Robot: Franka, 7 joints.
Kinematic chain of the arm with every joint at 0, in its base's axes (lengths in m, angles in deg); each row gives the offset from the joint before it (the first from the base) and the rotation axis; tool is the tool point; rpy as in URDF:
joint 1: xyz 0 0 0.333 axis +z
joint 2: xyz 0 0 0 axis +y
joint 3: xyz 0 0 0.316 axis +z
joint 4: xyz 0.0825 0 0 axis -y
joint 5: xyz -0.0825 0 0.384 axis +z
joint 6: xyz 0 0 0 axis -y
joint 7: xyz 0.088 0 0 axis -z
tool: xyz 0 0 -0.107 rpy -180 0 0
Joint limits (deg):
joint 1: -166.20..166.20
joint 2: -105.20..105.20
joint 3: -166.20..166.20
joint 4: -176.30..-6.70
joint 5: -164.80..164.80
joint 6: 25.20..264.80
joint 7: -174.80..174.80
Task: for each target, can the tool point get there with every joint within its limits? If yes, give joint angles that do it. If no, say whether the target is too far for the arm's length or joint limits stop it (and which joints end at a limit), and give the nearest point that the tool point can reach.
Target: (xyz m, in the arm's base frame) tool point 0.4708 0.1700 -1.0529
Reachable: no: too far | nearest point 0.3538 0.1278 -0.3526 | short by 0.711 m
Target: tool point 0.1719 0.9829 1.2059
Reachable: no: too far | nearest point 0.1112 0.6360 0.8979 | short by 0.468 m
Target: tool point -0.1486 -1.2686 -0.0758
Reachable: no: too far | nearest point -0.0951 -0.8115 0.0715 | short by 0.483 m
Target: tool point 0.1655 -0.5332 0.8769
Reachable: yes | joints 53.95 -49.79 -55.03 -63.15 -87.55 98.50 132.08
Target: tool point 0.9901 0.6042 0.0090
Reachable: no: too far | nearest point 0.7053 0.4304 0.1022 | short by 0.346 m
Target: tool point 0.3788 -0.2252 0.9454
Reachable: yes | joints -129.43 -2.83 78.85 -55.52 77.14 77.97 -4.18
